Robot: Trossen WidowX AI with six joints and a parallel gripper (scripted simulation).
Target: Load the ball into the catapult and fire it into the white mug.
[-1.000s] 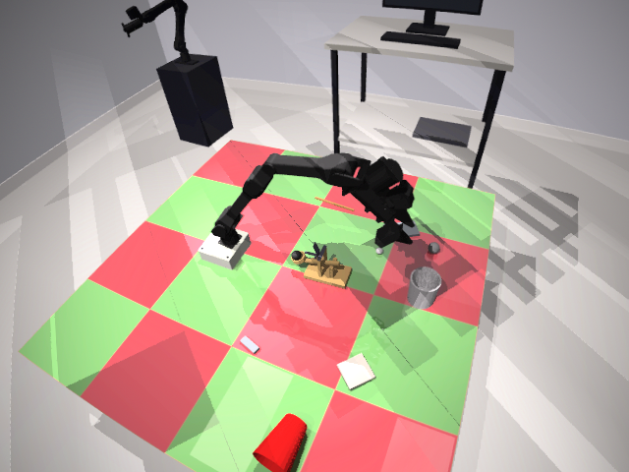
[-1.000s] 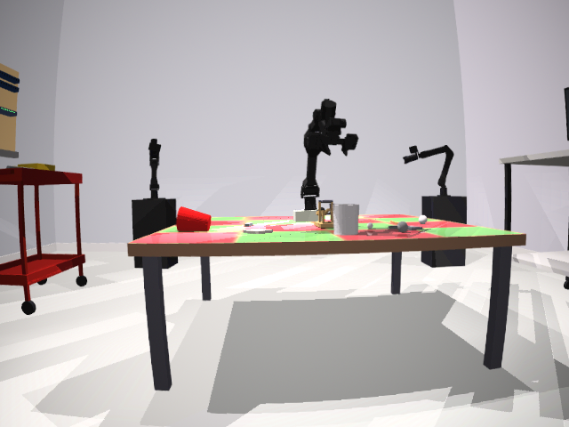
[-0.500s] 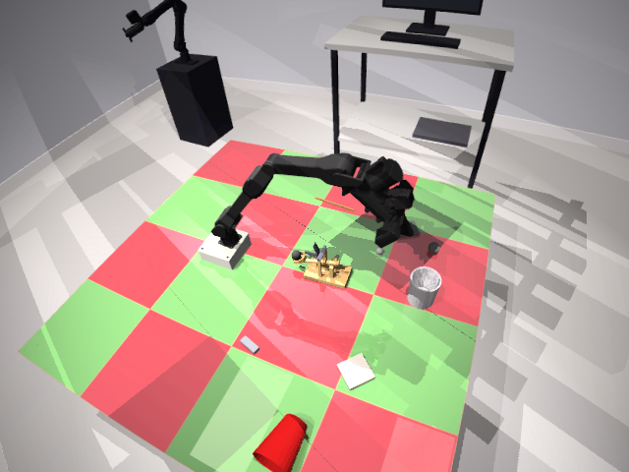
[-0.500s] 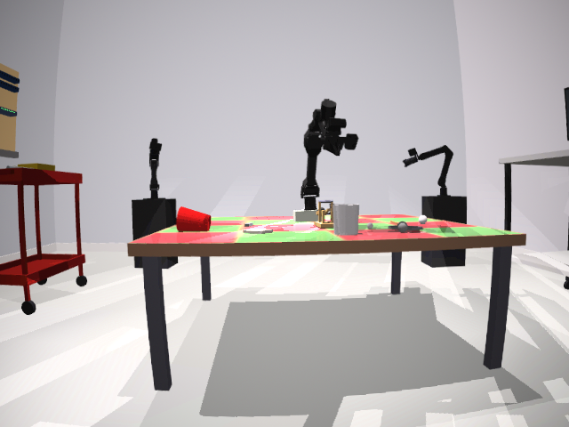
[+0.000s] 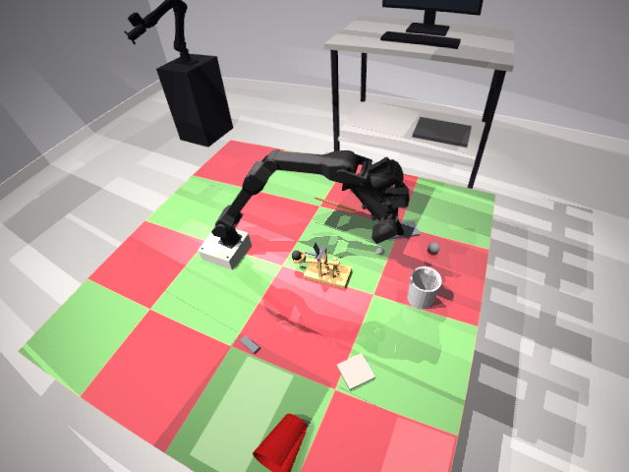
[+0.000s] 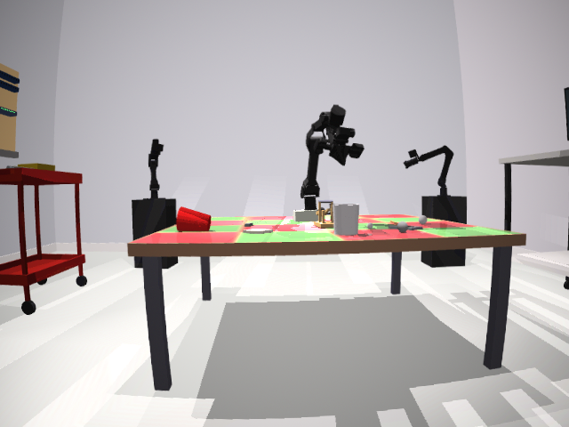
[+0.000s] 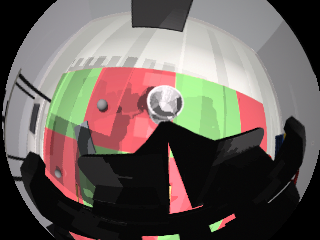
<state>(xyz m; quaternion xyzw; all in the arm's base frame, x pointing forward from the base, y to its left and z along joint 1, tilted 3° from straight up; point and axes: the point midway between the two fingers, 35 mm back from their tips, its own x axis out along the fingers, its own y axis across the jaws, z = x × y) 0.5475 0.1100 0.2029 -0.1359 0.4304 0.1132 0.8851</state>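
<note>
Right now my gripper tip is 320 mm past the dark ball, 180 mm above it and 60 mm to the left of it. The rest, counted from my gripper tip: grey ball (220 mm below, 200 mm to the left, 70 mm ahead); then small white ball (230 mm below, 110 mm to the left, 90 mm behind); then white mug (210 mm below, 90 mm ahead, 10 mm to the right).
</note>
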